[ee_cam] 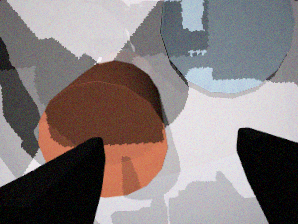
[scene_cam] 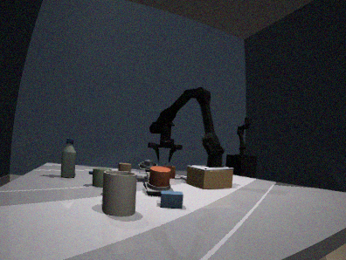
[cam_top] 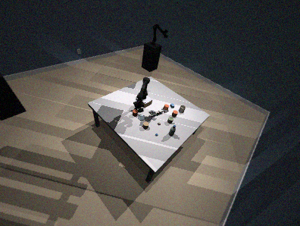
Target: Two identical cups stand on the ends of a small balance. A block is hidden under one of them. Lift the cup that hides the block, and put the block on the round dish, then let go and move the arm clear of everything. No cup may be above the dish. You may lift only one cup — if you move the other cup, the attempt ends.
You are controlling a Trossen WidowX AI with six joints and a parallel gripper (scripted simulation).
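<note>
Right now my gripper tip is 160 mm to the right of the grey block and 140 mm short of it. Round my gripper tip: round pale blue dish: 90 mm below, 60 mm ahead, 30 mm to the left; then tan cup: 210 mm ahead, 70 mm to the right, 50 mm below; then orange-brown cup: 50 mm below, 40 mm behind, 20 mm to the right.
</note>
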